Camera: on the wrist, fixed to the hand. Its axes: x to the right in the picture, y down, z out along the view.
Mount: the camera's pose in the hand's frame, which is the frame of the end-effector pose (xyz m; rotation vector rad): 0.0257 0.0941 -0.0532 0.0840 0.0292 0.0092
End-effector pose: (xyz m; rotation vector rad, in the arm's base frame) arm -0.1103 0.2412 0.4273 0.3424 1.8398 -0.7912
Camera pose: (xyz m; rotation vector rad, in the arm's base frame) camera -0.1052 0.3427 0.3823 0.4179 1.8344 -0.8629
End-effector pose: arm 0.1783 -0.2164 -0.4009 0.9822 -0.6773 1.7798
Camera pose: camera 0.0689 -0.1986 -0.4086 1.0087 -0.5937 1.8397
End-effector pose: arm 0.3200 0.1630 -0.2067 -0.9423 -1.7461 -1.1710
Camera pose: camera 0.4057 0.1435 -0.1387 -0.8781 -1.7520 -1.0917
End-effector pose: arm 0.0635 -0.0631 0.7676 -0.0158 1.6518 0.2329
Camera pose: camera -0.0054 0.0237 0.7597 0.0522 1.6898 0.1708
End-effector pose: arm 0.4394 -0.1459 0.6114 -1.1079 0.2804 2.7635
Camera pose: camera 0.4369 -0.2476 0.5668 -1.1297 0.4022 2.7180
